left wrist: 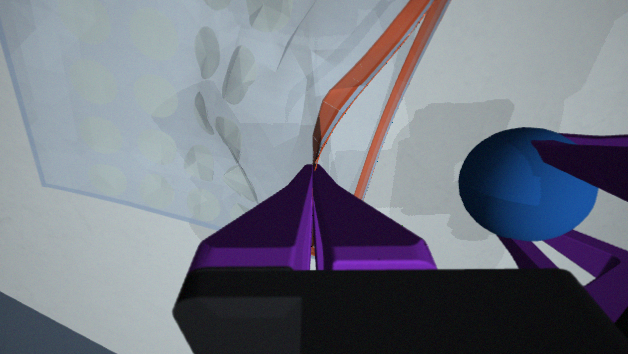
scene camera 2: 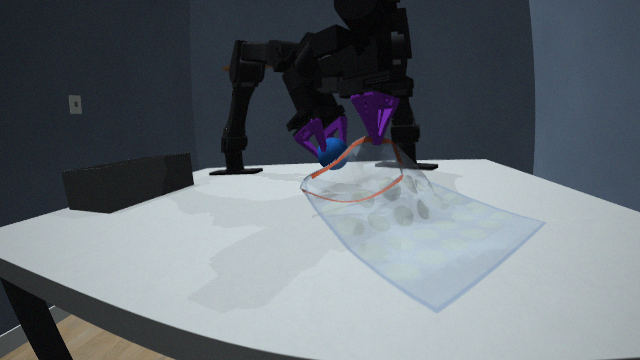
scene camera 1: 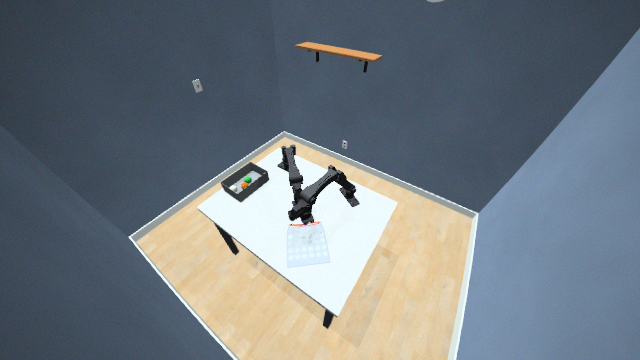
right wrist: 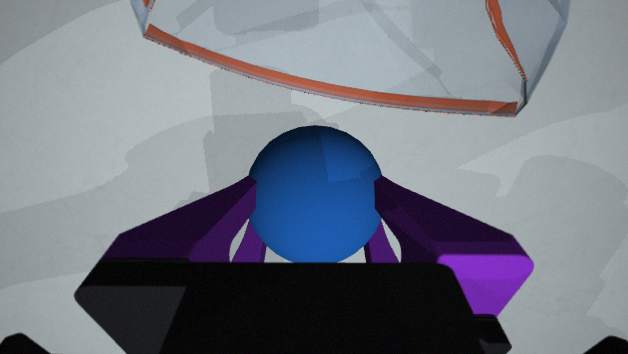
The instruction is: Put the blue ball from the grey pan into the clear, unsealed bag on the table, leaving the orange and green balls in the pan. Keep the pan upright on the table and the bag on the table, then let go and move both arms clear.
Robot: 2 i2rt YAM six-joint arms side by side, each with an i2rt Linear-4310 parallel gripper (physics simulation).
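The clear bag [scene camera 1: 307, 252] [scene camera 2: 450, 255] [left wrist: 100, 155] lies on the table with its orange-rimmed mouth raised and open. My left gripper [scene camera 2: 377, 142] [left wrist: 312, 176] is shut on the bag's upper rim and holds it up. My right gripper [scene camera 2: 332, 146] [right wrist: 315, 176] is shut on the blue ball [scene camera 2: 334, 158] [left wrist: 515, 185] [right wrist: 315, 220], above the table, outside the mouth and a little apart from the rim in the right wrist view. The pan [scene camera 1: 256, 189] [scene camera 2: 130, 186] stands upright, with the orange ball [scene camera 1: 244, 185] and green ball [scene camera 1: 248, 179] inside. Arms hide the blue ball in scene camera 1.
A white ball [scene camera 1: 233, 188] also lies in the pan. The two arms are close together and overlap in scene camera 1, above the middle of the white table [scene camera 1: 260, 220] [scene camera 2: 150, 260]. The bag's closed end lies toward the table's near edge. An orange shelf [scene camera 1: 338, 51] is on the wall.
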